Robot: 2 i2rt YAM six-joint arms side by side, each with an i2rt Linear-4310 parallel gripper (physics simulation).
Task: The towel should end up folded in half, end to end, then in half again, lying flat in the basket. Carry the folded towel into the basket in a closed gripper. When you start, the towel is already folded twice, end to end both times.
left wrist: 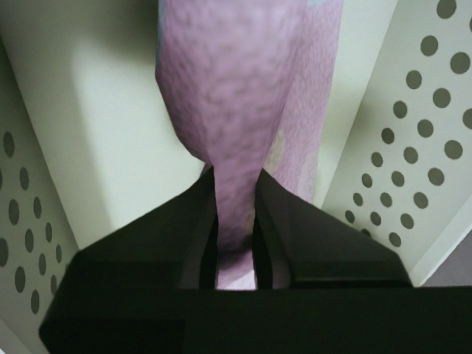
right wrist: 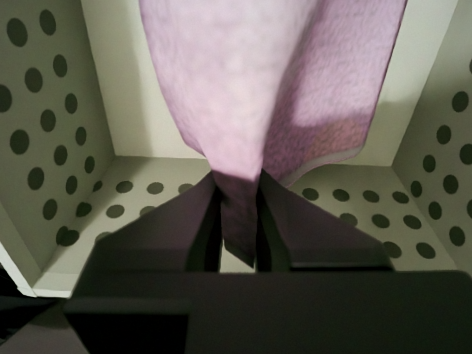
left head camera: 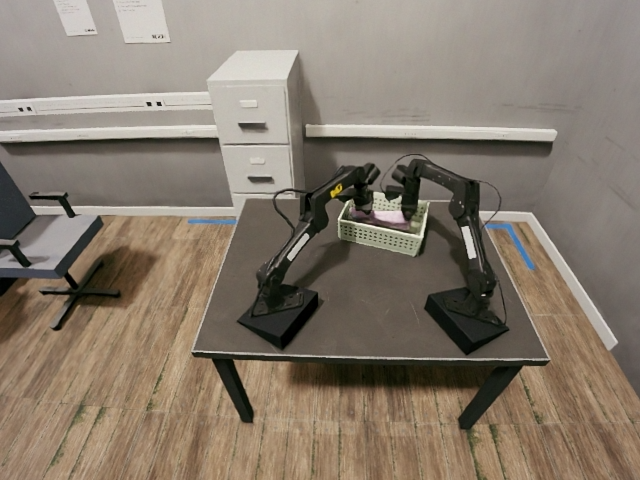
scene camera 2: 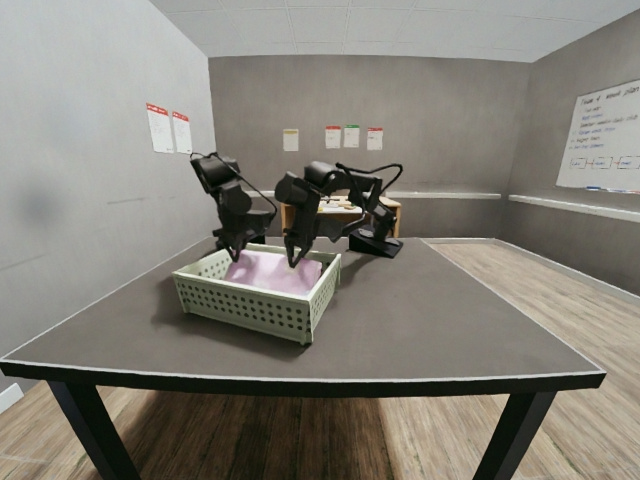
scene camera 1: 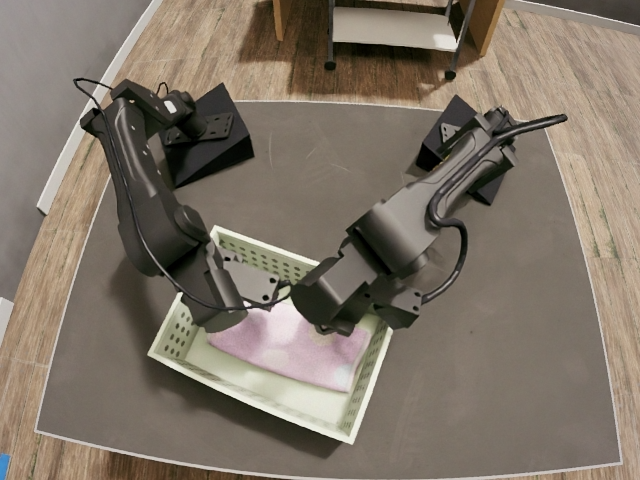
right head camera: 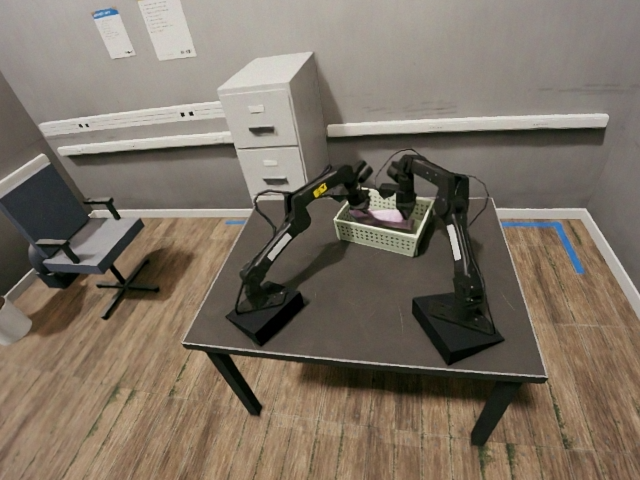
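Note:
The pink folded towel (left head camera: 385, 218) (right head camera: 386, 216) (scene camera 1: 289, 351) (scene camera 2: 266, 273) (left wrist: 235, 75) (right wrist: 215, 75) is inside the light green basket (left head camera: 379, 237) (right head camera: 376, 238) (scene camera 1: 248, 400) (scene camera 2: 242, 308), its lower part near or on the basket floor and its upper edge pinched up. My left gripper (scene camera 2: 294, 264) (left wrist: 236, 178) is shut on the towel, inside the basket, at the towel's right part in scene camera 2. My right gripper (scene camera 2: 236, 259) (right wrist: 237, 176) is shut on the towel's other part, at the left in scene camera 2. Below the fingers, towel layers hang folded. In both head views the fingertips are hard to make out.
The basket stands on the dark table (left head camera: 351, 310) (right head camera: 341, 304) (scene camera 1: 465, 387) (scene camera 2: 413, 330), near its far edge in the head views. The basket's perforated walls stand close around both grippers. The two wrists are close together above the basket. A filing cabinet (left head camera: 253, 113) (right head camera: 263, 118) stands behind the table.

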